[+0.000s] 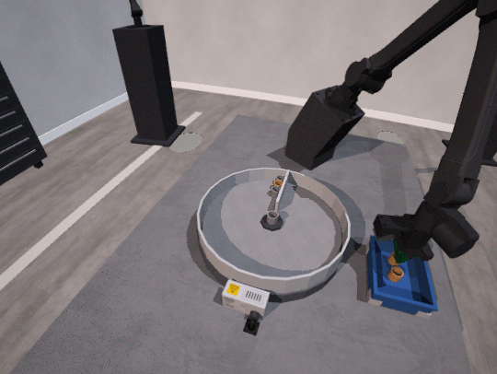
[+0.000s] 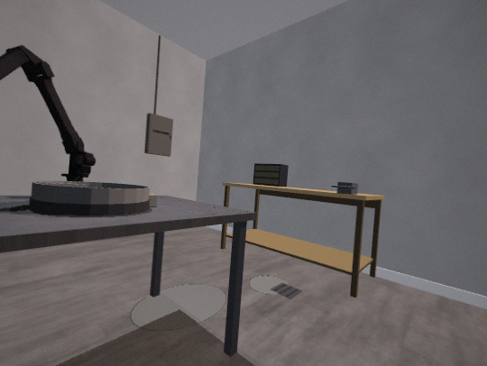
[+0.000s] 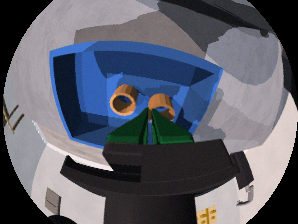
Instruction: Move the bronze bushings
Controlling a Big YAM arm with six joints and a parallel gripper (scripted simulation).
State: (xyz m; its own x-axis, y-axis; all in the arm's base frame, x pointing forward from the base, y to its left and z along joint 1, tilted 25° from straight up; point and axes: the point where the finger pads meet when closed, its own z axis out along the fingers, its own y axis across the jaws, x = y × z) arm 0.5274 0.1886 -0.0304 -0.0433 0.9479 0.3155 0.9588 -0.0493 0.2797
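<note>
The blue crate is 4 cm ahead of my hand, 1 cm to the right of it and 1 cm below it. Also, from my hand: round turntable (36 cm to the right, 6 cm behind, 1 cm above).
</note>
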